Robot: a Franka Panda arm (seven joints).
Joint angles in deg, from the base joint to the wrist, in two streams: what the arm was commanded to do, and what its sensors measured. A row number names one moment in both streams.
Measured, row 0:
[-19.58 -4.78 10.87 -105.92 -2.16 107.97 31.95]
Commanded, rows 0 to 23:
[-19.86 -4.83 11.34 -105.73 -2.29 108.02 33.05]
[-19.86 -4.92 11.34 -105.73 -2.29 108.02 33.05]
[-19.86 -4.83 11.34 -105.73 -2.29 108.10 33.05]
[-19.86 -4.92 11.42 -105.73 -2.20 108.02 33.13]
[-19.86 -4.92 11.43 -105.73 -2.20 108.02 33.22]
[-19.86 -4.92 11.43 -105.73 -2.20 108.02 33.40]
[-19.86 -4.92 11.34 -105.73 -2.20 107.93 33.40]
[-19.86 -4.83 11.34 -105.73 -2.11 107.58 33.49]
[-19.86 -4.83 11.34 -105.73 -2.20 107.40 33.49]
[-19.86 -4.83 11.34 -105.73 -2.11 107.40 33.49]
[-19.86 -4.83 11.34 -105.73 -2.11 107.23 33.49]
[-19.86 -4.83 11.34 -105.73 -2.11 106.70 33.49]
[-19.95 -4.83 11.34 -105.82 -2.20 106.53 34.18]
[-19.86 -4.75 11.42 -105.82 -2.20 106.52 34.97]
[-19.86 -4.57 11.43 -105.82 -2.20 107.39 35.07]
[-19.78 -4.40 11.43 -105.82 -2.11 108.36 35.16]
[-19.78 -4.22 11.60 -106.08 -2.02 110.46 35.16]
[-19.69 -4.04 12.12 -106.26 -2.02 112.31 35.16]
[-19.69 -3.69 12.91 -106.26 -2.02 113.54 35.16]
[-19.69 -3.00 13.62 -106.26 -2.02 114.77 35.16]
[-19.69 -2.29 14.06 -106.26 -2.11 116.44 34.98]
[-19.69 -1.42 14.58 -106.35 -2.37 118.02 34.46]
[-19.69 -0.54 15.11 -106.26 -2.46 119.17 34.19]
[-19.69 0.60 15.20 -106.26 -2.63 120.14 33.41]
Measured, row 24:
[-19.48 -2.09 13.95 -106.17 -2.16 116.48 33.90]
